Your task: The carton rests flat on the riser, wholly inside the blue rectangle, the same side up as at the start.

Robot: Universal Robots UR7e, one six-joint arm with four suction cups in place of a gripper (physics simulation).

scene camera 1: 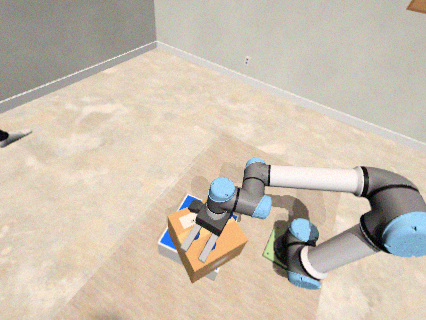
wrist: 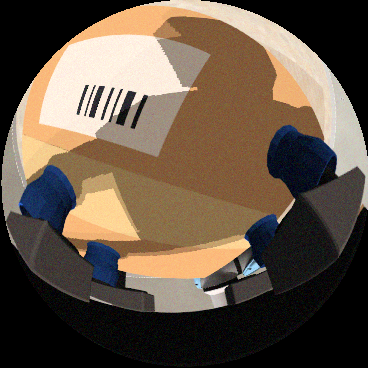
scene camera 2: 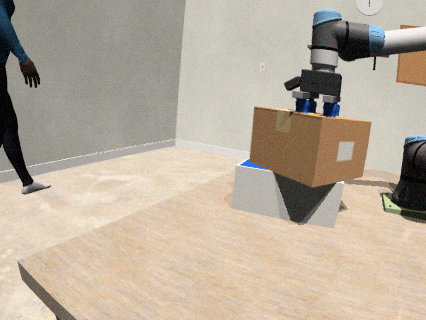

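The brown carton hangs under my suction gripper, whose blue cups are at its top face. The barcode label and tape strip face up. The carton is turned askew over the grey-white riser, and a lower corner juts past the riser's front side. The blue rectangle shows at the riser's left part and, in the first scene view, behind the carton; the rest is hidden. Whether the carton's underside touches the riser cannot be told.
The arm's base stands on a green plate to the right of the riser. A person stands at the left, beyond the wooden table top. A wall shelf or board shows at the upper right.
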